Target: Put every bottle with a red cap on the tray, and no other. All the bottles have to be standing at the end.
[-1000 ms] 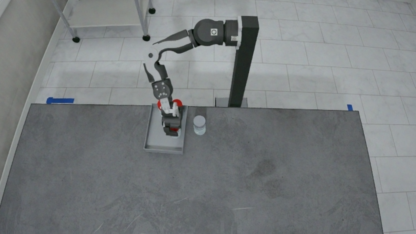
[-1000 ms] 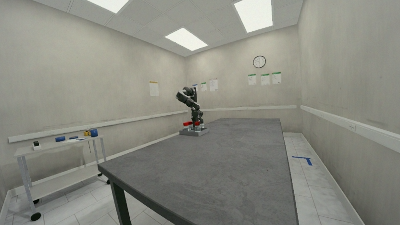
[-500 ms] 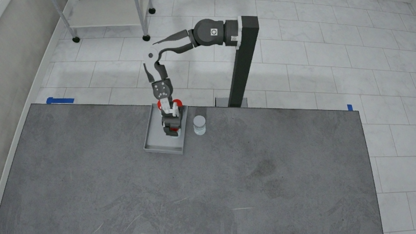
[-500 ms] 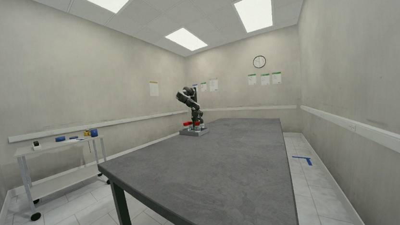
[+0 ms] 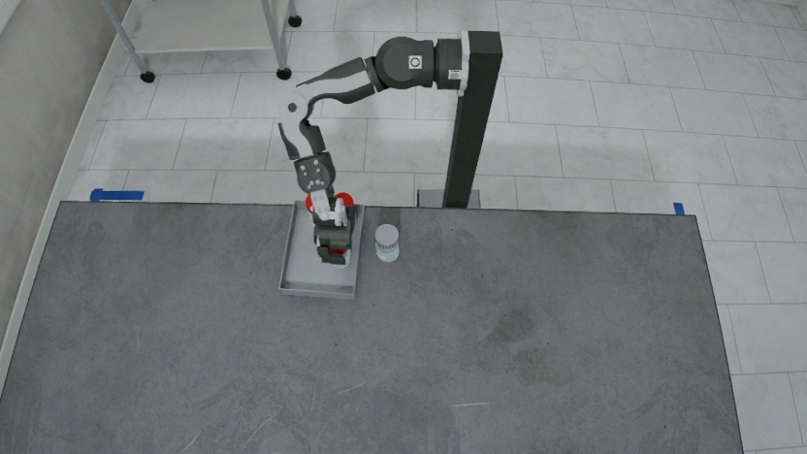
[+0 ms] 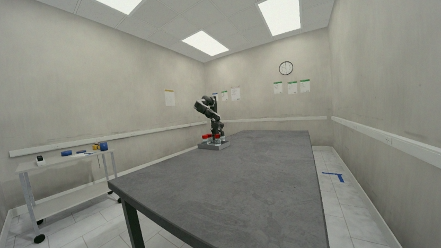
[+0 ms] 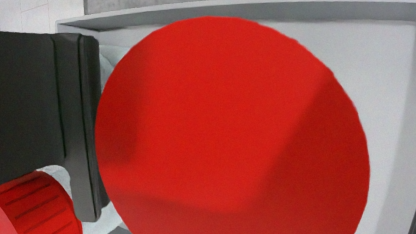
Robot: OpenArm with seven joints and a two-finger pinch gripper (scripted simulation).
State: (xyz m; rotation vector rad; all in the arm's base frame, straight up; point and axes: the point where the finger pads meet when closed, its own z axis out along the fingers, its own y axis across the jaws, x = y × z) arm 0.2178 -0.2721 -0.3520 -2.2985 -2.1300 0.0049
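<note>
Right now the grey tray is 8 cm below my hand, 4 cm to the right of it and 2 cm behind it. Also, from my hand: grey-capped bottle (12 cm to the left, 5 cm below, 2 cm behind).
</note>
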